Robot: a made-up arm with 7 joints.
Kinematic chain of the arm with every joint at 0, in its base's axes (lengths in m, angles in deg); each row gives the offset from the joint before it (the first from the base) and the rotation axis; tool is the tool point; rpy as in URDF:
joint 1: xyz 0 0 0.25 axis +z
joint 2: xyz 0 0 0 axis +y
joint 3: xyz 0 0 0.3 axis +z
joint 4: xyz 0.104 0 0 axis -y
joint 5: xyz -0.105 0 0.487 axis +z
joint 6: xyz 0 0 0 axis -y
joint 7: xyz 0.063 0 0 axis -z
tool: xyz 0 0 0 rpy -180 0 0
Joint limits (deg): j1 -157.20..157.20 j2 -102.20..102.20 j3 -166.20..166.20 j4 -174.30..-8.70 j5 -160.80..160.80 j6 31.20..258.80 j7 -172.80..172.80
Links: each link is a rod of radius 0.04 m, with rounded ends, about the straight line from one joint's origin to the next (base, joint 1, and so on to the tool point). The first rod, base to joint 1, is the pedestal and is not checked.
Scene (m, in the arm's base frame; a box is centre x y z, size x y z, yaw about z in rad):
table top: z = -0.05
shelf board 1: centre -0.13 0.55 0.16 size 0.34 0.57 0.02 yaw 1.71
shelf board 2: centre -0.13 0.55 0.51 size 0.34 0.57 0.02 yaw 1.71
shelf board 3: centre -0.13 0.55 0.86 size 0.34 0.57 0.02 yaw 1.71
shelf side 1: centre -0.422 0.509 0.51 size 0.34 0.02 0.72 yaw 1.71
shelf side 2: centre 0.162 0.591 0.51 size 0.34 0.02 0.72 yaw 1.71
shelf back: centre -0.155 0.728 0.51 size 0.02 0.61 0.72 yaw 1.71
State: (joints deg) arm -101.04 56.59 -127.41 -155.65 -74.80 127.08 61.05
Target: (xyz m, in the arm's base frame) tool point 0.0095 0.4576 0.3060
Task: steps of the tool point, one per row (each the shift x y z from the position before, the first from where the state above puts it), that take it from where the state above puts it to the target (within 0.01 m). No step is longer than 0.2 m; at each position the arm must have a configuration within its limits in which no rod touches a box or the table.
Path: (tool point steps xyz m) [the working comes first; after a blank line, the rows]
Joints at the target: -129.65 31.63 -143.72 -154.74 -73.54 121.42 61.05
Straight joint move there: clear.

1: 0.1433 0.1035 -0.0180
2: 0.1763 0.0425 -0.0417

